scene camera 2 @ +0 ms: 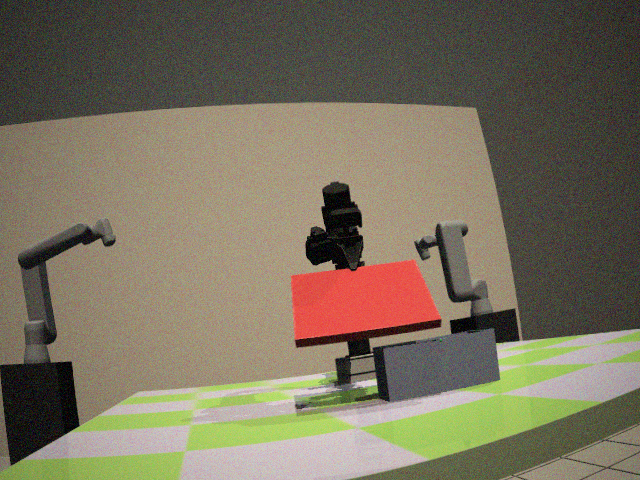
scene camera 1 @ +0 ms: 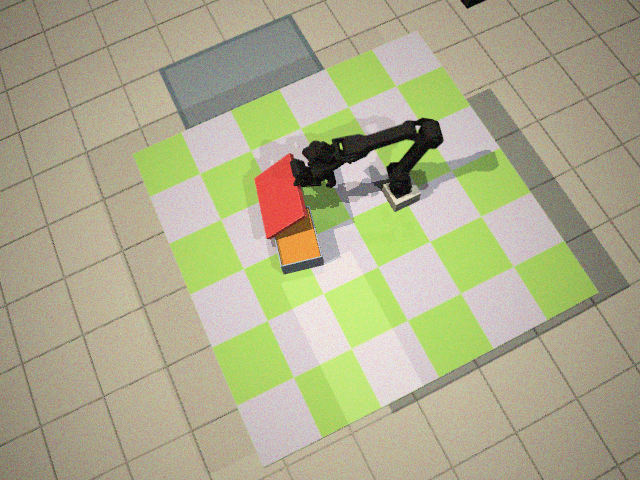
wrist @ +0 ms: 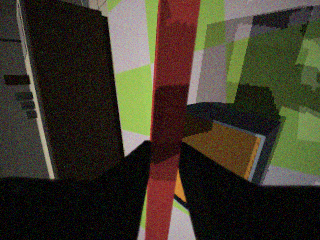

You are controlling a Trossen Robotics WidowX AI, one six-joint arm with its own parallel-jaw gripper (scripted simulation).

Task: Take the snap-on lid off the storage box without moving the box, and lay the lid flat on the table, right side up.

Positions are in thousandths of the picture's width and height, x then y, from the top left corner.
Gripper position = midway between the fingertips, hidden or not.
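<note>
My gripper (scene camera 2: 554, 572), visible also in scene camera 1 (scene camera 1: 463, 386) and in the wrist view (wrist: 514, 615), holds a red lid (scene camera 2: 526, 639). The lid appears in scene camera 1 too (scene camera 1: 441, 428). A grey storage box (scene camera 2: 654, 768) is also present.
</note>
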